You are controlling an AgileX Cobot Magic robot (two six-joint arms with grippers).
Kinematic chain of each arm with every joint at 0, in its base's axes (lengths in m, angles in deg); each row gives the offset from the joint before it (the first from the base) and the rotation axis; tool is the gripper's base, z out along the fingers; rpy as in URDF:
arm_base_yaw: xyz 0 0 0.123 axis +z
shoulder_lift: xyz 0 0 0 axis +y
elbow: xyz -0.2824 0 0.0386 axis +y
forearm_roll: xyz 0.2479 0 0.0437 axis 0.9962 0 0.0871
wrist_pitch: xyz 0 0 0 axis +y
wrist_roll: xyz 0.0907 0 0.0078 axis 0.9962 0 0.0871
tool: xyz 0 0 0 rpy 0 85 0
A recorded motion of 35 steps. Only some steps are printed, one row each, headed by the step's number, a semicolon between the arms.
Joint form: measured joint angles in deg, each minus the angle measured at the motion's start. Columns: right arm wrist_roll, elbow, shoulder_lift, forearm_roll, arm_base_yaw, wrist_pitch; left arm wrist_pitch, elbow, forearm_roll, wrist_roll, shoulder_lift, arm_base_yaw.
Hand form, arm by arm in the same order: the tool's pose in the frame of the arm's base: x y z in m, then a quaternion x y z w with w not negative. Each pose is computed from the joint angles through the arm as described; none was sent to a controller.
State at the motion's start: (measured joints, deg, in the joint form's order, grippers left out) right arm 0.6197 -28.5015 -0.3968 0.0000 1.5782 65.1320; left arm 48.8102 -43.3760 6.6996 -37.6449 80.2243 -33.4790
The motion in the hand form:
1: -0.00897 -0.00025 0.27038 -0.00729 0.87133 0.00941 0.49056; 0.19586 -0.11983 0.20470 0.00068 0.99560 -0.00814 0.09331
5: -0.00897 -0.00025 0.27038 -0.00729 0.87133 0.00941 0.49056; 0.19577 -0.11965 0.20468 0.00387 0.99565 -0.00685 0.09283
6: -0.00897 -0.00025 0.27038 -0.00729 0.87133 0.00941 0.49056; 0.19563 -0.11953 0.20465 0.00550 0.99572 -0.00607 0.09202
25: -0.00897 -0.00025 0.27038 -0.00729 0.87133 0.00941 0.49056; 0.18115 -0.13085 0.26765 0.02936 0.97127 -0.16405 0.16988
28: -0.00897 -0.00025 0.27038 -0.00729 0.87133 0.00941 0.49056; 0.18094 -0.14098 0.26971 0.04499 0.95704 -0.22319 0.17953
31: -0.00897 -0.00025 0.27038 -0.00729 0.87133 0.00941 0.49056; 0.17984 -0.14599 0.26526 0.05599 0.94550 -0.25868 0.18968
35: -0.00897 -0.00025 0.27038 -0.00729 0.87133 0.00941 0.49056; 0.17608 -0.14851 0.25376 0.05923 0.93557 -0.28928 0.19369
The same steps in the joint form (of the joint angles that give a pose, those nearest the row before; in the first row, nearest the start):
1: 0.00 0.00 0.00 0.00 0.00 0.00; 0.06 0.00 0.07 0.20 0.00 0.00
5: 0.00 0.00 0.00 0.00 0.00 0.00; 0.18 0.00 0.15 0.53 0.00 0.00
6: 0.00 0.00 0.00 0.00 0.00 0.00; 0.30 0.00 0.15 0.73 0.00 0.00
25: 0.00 0.00 0.00 0.00 0.00 0.00; -2.32 -3.96 -14.36 11.49 -10.92 -0.10
28: 0.00 0.00 0.00 0.00 0.00 0.00; -6.84 -3.32 -23.24 18.78 -10.92 -0.10
31: 0.00 0.00 0.00 0.00 0.00 0.00; -11.05 -1.39 -30.06 25.24 -10.92 -0.10
35: 0.00 0.00 0.00 0.00 0.00 0.00; -15.47 2.13 -38.37 32.81 -10.92 -0.10

